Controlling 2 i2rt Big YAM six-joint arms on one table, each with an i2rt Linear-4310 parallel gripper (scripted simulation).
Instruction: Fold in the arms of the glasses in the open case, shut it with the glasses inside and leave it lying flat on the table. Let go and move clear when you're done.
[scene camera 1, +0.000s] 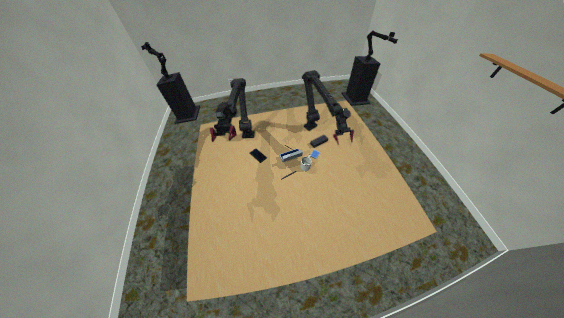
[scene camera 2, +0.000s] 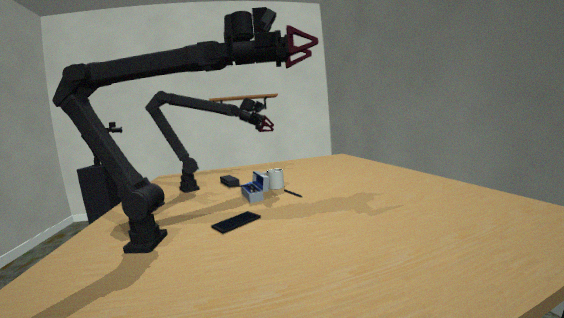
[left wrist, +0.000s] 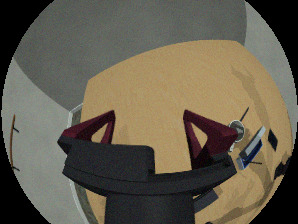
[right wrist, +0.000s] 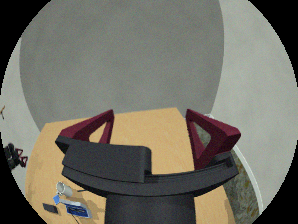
Labels:
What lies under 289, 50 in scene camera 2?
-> The right gripper.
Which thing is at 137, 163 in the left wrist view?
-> The left gripper.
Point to the right gripper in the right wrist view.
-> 149, 113

